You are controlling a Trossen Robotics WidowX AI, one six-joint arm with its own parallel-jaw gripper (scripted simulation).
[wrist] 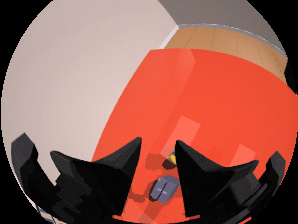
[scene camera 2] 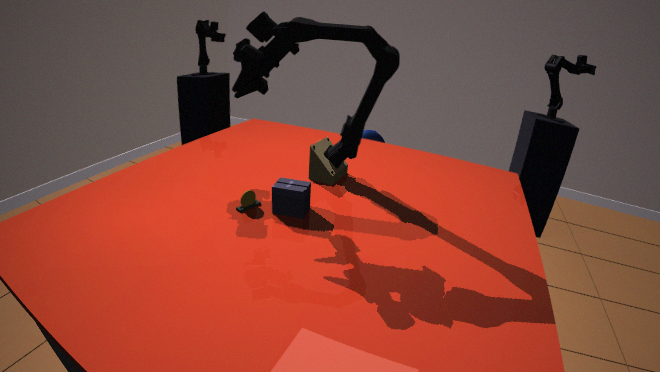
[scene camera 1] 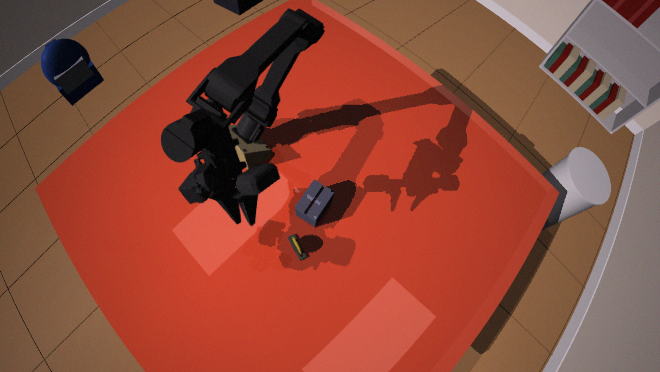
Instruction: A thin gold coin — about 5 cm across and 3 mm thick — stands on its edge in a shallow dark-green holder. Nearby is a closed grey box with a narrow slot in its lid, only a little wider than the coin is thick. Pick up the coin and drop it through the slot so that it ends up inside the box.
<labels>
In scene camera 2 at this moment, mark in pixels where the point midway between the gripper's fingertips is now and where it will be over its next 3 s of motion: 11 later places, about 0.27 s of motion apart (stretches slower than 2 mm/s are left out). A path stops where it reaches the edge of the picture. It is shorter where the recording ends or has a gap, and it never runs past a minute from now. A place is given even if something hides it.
The gripper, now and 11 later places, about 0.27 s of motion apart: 234,94; 233,127; 240,155; 244,165; 246,174; 246,181; 246,185; 246,189; 246,194; 247,198; 247,202; 248,203
</labels>
